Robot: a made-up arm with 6 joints. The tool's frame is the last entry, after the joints.
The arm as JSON. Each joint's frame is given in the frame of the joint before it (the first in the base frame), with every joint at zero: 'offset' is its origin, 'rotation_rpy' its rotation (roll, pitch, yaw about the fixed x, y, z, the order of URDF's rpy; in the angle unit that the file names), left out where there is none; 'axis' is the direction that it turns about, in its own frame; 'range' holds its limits. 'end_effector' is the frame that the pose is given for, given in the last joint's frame.
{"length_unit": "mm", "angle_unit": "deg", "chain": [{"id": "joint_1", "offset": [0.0, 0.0, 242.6], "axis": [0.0, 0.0, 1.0], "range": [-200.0, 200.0]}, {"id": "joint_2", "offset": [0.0, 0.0, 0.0], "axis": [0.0, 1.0, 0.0], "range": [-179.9, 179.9]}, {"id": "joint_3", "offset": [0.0, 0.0, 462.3], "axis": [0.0, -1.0, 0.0], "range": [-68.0, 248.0]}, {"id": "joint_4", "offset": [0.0, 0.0, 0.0], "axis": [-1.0, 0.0, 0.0], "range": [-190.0, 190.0]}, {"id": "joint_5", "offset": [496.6, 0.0, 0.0], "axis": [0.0, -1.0, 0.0], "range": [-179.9, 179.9]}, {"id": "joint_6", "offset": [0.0, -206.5, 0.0], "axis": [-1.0, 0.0, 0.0], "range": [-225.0, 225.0]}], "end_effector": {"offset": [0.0, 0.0, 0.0]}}
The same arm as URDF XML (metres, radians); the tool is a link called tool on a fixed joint. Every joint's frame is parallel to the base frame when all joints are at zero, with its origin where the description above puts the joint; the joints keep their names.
<robot name="arm">
<joint name="tool_fixed" type="fixed"><parent link="link6"/><child link="tool"/><origin xyz="0.0000 0.0000 0.0000" rpy="0.0000 0.0000 0.0000"/></joint>
<joint name="joint_6" type="revolute"><parent link="link5"/><child link="link6"/><origin xyz="0.0000 -0.2065 0.0000" rpy="0.0000 0.0000 0.0000"/><axis xyz="-1 0 0"/><limit lower="-3.9270" upper="3.9270"/></joint>
<joint name="joint_5" type="revolute"><parent link="link4"/><child link="link5"/><origin xyz="0.4966 0.0000 0.0000" rpy="0.0000 0.0000 0.0000"/><axis xyz="0 -1 0"/><limit lower="-3.1398" upper="3.1398"/></joint>
<joint name="joint_4" type="revolute"><parent link="link3"/><child link="link4"/><origin xyz="0.0000 0.0000 0.0000" rpy="0.0000 0.0000 0.0000"/><axis xyz="-1 0 0"/><limit lower="-3.3161" upper="3.3161"/></joint>
<joint name="joint_3" type="revolute"><parent link="link2"/><child link="link3"/><origin xyz="0.0000 0.0000 0.4623" rpy="0.0000 0.0000 0.0000"/><axis xyz="0 -1 0"/><limit lower="-1.1868" upper="4.3284"/></joint>
<joint name="joint_2" type="revolute"><parent link="link1"/><child link="link2"/><origin xyz="0.0000 0.0000 0.0000" rpy="0.0000 0.0000 0.0000"/><axis xyz="0 1 0"/><limit lower="-3.1398" upper="3.1398"/></joint>
<joint name="joint_1" type="revolute"><parent link="base_link"/><child link="link1"/><origin xyz="0.0000 0.0000 0.2426" rpy="0.0000 0.0000 0.0000"/><axis xyz="0 0 1"/><limit lower="-3.4907" upper="3.4907"/></joint>
<link name="base_link"/>
<link name="link1"/>
<link name="link2"/>
<link name="link3"/>
<link name="link4"/>
<link name="link5"/>
<link name="link6"/>
<link name="tool"/>
</robot>

